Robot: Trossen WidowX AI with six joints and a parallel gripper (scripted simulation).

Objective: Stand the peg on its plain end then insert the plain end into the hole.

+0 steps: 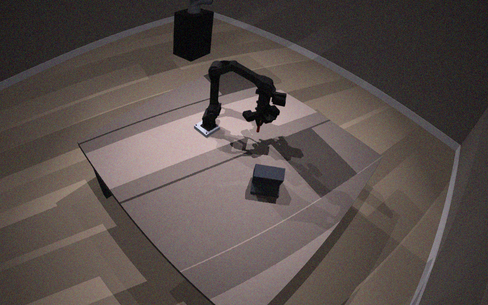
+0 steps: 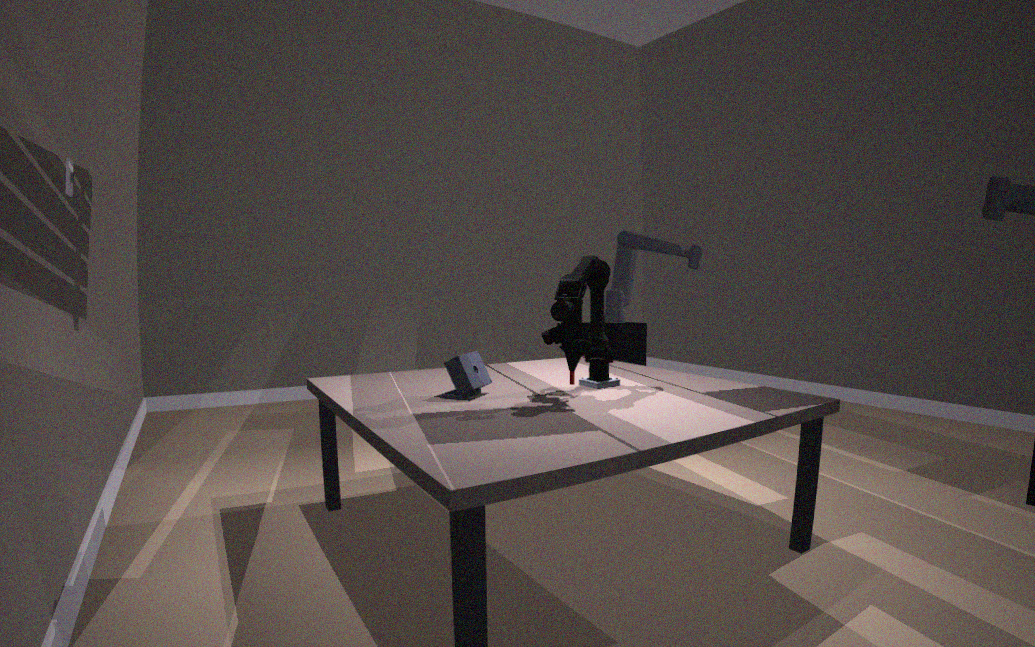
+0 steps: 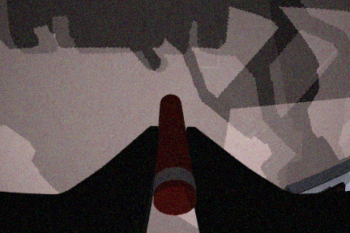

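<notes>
Right now my gripper tip is 220 mm short of the sloped panel, 230 mm to the left of it and 10 mm above it. Round my gripper tip: red peg 20 mm above.
</notes>
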